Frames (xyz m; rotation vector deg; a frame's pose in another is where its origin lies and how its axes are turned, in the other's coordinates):
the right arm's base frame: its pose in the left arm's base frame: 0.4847 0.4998 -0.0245 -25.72 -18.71 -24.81
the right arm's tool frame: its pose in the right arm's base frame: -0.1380 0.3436 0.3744 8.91 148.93 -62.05
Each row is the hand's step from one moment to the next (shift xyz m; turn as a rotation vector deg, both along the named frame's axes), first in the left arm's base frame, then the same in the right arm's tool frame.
Working: the left arm's base frame: its pose in the right arm's tool frame: 0.2848 -0.3879 0.9971 -42.54 -115.80 91.72

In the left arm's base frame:
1: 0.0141 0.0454 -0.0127 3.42 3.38 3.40
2: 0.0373 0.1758 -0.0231 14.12 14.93 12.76
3: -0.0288 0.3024 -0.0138 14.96 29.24 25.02
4: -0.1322 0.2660 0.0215 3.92 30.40 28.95
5: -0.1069 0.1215 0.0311 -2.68 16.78 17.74
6: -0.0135 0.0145 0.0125 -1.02 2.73 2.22
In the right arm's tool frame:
1: 0.0036 0.0267 -0.0412 -4.32 0.38 -3.98
2: 0.0100 0.0730 -0.1655 -16.90 2.68 -17.10
3: 0.0702 0.0454 -0.2924 -23.58 -3.15 -33.74
4: 0.1203 -0.0551 -0.2668 -17.68 -13.09 -35.97
5: 0.0762 -0.0714 -0.1275 -7.25 -11.71 -20.34
6: 0.0040 -0.0154 -0.0172 -0.31 -1.80 -3.17

